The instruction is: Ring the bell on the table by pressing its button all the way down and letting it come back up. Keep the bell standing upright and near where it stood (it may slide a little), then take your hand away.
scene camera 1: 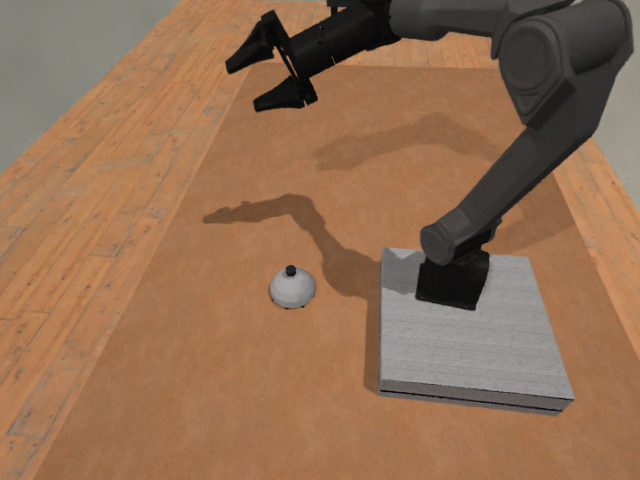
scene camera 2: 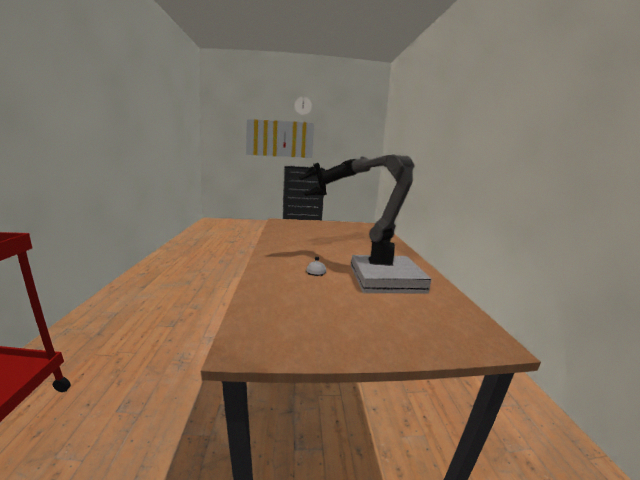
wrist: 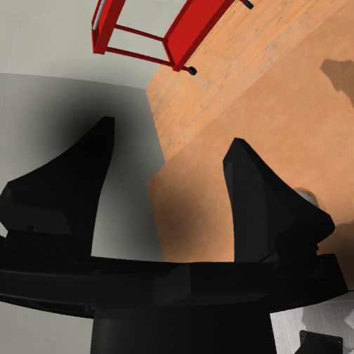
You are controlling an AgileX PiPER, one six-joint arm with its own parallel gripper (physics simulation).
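The bell, a light grey dome (scene camera 1: 292, 290) (scene camera 2: 315, 269) with a small black button (scene camera 1: 291, 270) (scene camera 2: 316, 258) on top, stands upright on the brown table, left of the arm's base. The button stands up above the dome. In the wrist view a sliver of the bell (wrist: 307, 196) shows behind the right finger, and the rest is hidden. My gripper (scene camera 1: 240, 86) (scene camera 2: 303, 186) (wrist: 173, 140) is open and empty, its fingers wide apart. It is high above the table and well apart from the bell.
The arm's base stands on a grey slab (scene camera 1: 465, 346) (scene camera 2: 395, 282) (wrist: 287, 325) to the right of the bell. The brown table (scene camera 1: 232, 403) (scene camera 2: 361, 335) (wrist: 280, 120) has its left edge beyond the bell. A red cart (scene camera 2: 38, 304) (wrist: 172, 64) stands on the floor away from the table.
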